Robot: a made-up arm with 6 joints.
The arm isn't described. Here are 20 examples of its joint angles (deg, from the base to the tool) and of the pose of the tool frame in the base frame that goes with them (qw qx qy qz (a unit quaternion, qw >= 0); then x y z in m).
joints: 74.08 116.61 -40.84 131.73 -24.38 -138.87
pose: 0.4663 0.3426 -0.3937 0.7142 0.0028 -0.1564 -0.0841
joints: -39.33 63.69 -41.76 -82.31 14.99 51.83
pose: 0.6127 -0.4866 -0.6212 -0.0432 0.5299 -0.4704 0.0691
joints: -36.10 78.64 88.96 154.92 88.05 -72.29
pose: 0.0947 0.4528 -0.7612 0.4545 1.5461 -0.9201 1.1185
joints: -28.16 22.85 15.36 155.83 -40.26 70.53
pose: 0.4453 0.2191 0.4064 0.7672 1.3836 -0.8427 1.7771
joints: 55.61 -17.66 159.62 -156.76 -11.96 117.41
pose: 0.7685 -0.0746 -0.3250 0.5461 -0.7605 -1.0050 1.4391
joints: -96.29 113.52 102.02 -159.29 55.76 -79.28
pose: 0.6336 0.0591 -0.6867 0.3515 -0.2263 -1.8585 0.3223
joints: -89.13 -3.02 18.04 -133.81 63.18 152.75
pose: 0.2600 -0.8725 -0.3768 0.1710 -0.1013 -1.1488 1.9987
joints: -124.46 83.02 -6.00 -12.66 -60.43 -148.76
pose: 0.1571 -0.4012 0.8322 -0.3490 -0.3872 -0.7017 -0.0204
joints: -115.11 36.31 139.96 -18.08 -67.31 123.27
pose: 0.4920 -0.2409 -0.0656 0.8341 -0.0911 -0.5508 2.5125
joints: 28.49 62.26 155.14 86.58 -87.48 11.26
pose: 0.1393 0.5339 0.7755 -0.3069 0.7448 0.0758 2.2025
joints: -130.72 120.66 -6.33 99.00 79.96 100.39
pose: 0.0885 0.1236 0.7382 -0.6572 0.0460 -0.4440 -0.2672
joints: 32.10 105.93 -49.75 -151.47 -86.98 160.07
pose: 0.3945 0.2937 -0.8706 -0.0108 0.1134 0.2947 -0.0032
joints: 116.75 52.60 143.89 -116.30 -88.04 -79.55
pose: 0.5100 0.8374 0.1653 0.1062 -0.5094 0.2675 2.3128
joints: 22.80 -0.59 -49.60 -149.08 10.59 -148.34
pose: 0.0526 0.4481 -0.6937 0.5614 0.9105 0.4217 0.8143
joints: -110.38 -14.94 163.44 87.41 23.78 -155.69
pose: 0.5421 -0.2949 0.3407 -0.7093 0.5510 1.0596 1.4871
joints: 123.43 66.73 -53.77 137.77 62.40 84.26
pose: 0.2885 -0.4996 -0.5584 0.5961 -0.2957 0.1057 0.3496
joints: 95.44 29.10 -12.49 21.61 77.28 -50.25
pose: 0.0818 -0.6881 0.5329 0.4856 -0.2758 1.4484 1.2619
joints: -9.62 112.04 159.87 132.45 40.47 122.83
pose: 0.1000 0.0268 0.7746 0.6239 1.6271 -0.1384 1.5181
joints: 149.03 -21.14 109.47 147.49 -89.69 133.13
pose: 0.1475 -0.4107 0.4654 -0.7700 0.8988 -0.4033 1.9990
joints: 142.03 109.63 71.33 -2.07 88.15 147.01
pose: 0.9648 0.0048 0.2326 -0.1223 -1.4854 1.1207 0.4314
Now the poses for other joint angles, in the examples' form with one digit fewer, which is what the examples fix.
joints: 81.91 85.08 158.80 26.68 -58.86 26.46
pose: 0.529 -0.330 0.765 -0.161 0.240 1.288 1.985
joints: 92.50 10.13 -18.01 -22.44 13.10 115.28
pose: 0.648 -0.556 0.267 -0.446 -0.098 1.407 1.228
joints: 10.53 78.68 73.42 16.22 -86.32 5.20
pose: 0.479 0.075 -0.799 0.356 1.804 0.295 0.819
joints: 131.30 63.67 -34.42 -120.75 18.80 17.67
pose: 0.273 0.162 -0.882 0.348 -0.462 0.611 0.083
